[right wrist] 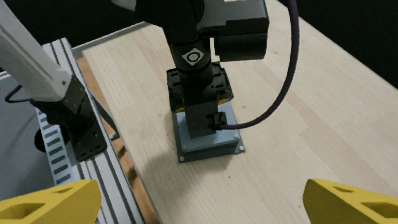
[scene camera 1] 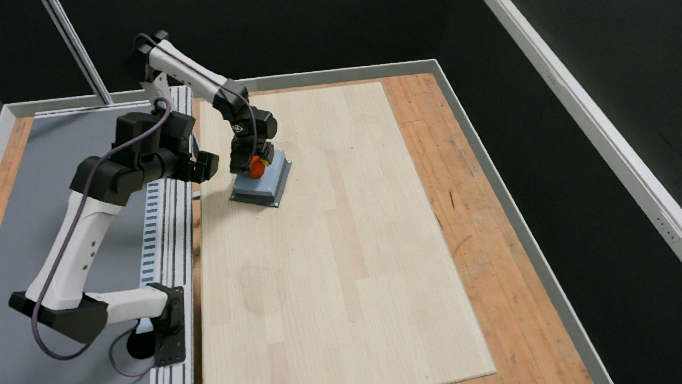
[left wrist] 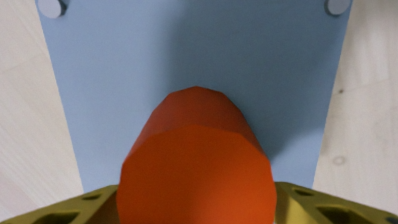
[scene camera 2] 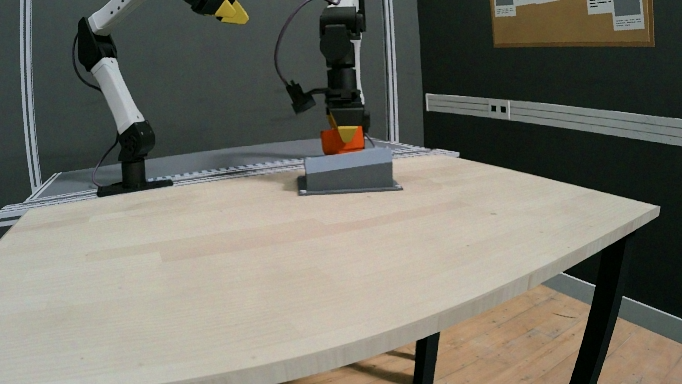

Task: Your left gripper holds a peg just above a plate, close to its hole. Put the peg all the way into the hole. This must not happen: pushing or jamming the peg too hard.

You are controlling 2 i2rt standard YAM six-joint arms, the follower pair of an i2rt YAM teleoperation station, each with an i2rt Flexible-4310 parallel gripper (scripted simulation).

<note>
I see my left gripper (scene camera 2: 344,142), my right gripper (scene camera 1: 196,152), an orange peg (left wrist: 196,151) and a blue-grey plate (scene camera 1: 245,184).
My left gripper shows as well in the right wrist view (right wrist: 202,105) and in the left wrist view (left wrist: 198,192). My right gripper also shows in the right wrist view (right wrist: 201,188). The blue-grey plate also shows in the left wrist view (left wrist: 112,71).
</note>
